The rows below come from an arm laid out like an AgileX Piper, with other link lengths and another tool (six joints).
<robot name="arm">
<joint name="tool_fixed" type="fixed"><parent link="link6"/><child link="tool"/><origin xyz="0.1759 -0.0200 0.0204" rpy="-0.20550 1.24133 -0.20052"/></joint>
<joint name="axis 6" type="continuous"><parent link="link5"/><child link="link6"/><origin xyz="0.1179 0.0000 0.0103" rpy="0.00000 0.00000 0.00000"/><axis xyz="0.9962 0 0.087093"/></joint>
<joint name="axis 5" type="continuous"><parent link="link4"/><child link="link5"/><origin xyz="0.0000 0.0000 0.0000" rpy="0.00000 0.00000 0.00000"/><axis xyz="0 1 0"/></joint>
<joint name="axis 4" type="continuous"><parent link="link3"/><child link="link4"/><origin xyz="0.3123 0.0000 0.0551" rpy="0.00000 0.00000 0.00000"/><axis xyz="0.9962 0 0.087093"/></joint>
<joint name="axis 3" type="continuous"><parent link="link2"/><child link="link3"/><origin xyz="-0.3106 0.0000 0.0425" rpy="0.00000 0.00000 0.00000"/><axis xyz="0 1 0"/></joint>
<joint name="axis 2" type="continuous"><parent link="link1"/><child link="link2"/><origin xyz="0.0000 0.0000 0.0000" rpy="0.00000 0.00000 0.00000"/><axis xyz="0 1 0"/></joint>
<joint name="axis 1" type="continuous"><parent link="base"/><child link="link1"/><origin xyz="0.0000 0.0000 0.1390" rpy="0.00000 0.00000 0.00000"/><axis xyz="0 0 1"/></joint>
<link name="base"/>
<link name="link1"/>
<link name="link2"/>
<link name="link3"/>
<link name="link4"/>
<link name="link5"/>
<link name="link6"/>
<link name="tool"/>
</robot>
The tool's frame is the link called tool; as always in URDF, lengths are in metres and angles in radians. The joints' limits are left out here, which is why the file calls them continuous.
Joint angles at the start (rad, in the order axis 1, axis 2, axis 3, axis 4, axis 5, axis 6):
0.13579, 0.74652, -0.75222, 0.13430, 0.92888, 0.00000
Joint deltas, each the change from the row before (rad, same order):
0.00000, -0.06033, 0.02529, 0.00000, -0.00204, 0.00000
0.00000, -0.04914, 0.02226, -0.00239, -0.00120, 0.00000
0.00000, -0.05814, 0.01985, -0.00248, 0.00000, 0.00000
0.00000, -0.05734, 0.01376, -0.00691, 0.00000, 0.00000
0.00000, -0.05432, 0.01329, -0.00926, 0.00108, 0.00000
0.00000, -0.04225, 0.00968, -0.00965, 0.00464, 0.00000
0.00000, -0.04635, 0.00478, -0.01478, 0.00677, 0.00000
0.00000, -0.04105, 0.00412, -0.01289, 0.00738, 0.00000
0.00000, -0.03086, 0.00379, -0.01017, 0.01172, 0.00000
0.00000, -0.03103, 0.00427, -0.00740, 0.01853, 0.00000
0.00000, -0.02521, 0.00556, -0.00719, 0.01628, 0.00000
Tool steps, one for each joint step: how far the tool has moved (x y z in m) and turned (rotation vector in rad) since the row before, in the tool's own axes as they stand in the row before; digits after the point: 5 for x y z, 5 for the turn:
-0.00021, 0.00102, -0.01043, -0.00124, -0.03687, -0.00356
0.00085, 0.00018, -0.00795, 0.00057, -0.02780, -0.00455
-0.00178, 0.00050, -0.01018, 0.00018, -0.03795, -0.00568
-0.00465, -0.00040, -0.01079, 0.00296, -0.04299, -0.00948
-0.00394, -0.00109, -0.01006, 0.00472, -0.03928, -0.01082
-0.00230, -0.00142, -0.00802, 0.00523, -0.02731, -0.01010
-0.00493, -0.00249, -0.00982, 0.00866, -0.03390, -0.01441
-0.00396, -0.00230, -0.00871, 0.00793, -0.02879, -0.01223
-0.00081, -0.00185, -0.00673, 0.00620, -0.01477, -0.00916
0.00147, -0.00115, -0.00698, 0.00422, -0.00782, -0.00674
0.00269, -0.00126, -0.00532, 0.00431, -0.00298, -0.00605

